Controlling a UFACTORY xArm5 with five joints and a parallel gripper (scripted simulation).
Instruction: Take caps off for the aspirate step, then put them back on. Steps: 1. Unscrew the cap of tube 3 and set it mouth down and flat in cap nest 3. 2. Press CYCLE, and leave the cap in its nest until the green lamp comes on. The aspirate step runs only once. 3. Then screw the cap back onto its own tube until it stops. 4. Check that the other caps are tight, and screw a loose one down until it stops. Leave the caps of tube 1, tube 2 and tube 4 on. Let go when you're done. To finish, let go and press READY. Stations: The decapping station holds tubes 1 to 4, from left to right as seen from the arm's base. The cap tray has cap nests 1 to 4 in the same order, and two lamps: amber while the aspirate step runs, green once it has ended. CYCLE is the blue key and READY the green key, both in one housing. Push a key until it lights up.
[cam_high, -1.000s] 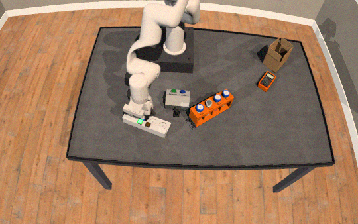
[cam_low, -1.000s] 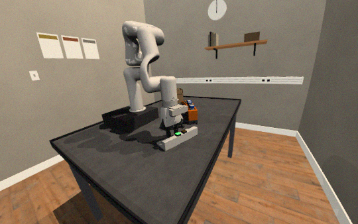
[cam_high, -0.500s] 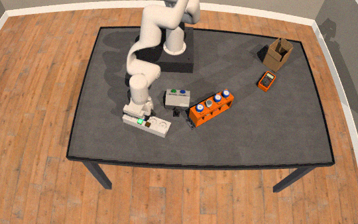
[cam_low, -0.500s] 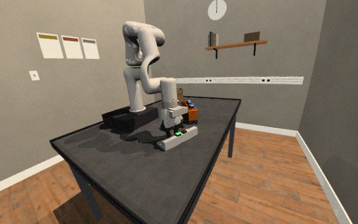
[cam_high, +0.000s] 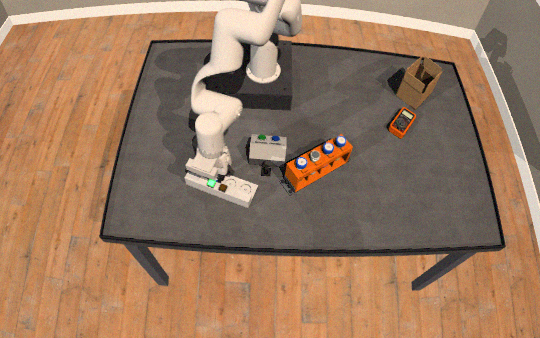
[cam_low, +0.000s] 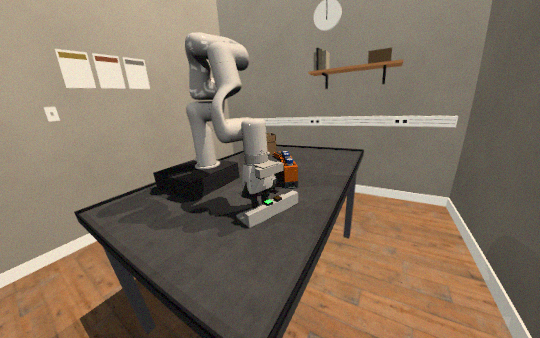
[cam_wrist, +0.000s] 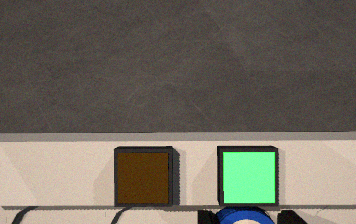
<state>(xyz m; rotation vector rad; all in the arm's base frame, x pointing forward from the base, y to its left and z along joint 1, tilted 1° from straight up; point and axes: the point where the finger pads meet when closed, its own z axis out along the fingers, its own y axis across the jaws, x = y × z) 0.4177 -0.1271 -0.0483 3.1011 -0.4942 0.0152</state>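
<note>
Now: hand 1 cm past the cap 4, 27 cm to the right of it and 8 cm below it. Round my hand: cap 3: 2 cm below; then grey key housing: 11 cm behind, 16 cm to the left, 2 cm above; then green key: 13 cm behind, 14 cm to the left, 3 cm above.
</note>
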